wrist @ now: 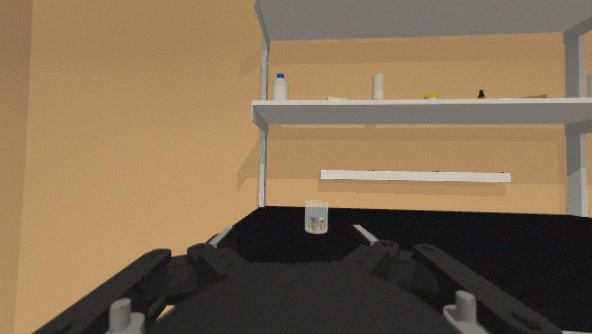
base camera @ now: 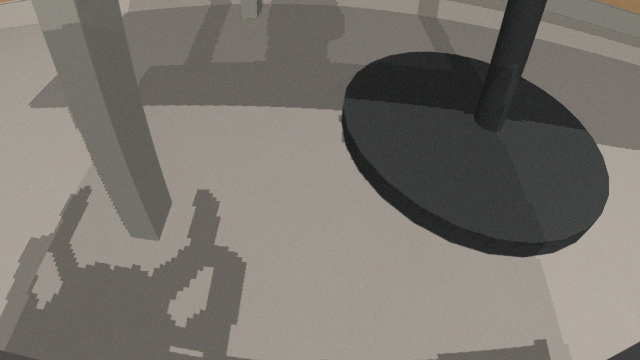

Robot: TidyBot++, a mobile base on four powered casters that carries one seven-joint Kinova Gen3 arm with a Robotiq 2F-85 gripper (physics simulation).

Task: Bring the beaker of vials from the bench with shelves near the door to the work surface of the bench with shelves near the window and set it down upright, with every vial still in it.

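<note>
A clear beaker (wrist: 316, 217) with small vials in its bottom stands upright on the black bench top (wrist: 450, 250), near its left end in the wrist view. At least two vials show; the exact number is too small to tell. My gripper (wrist: 293, 238) is open and empty, its fingers wide apart. The beaker stands beyond the fingertips, between them as seen from the wrist and a little right of the middle.
A shelf (wrist: 425, 101) with a white blue-capped bottle (wrist: 280, 88) and other small items hangs above the bench. A white rail (wrist: 415, 176) is on the wall. In the base view, a bench leg (base camera: 107, 125) stands left and a black stool base (base camera: 465, 170) right.
</note>
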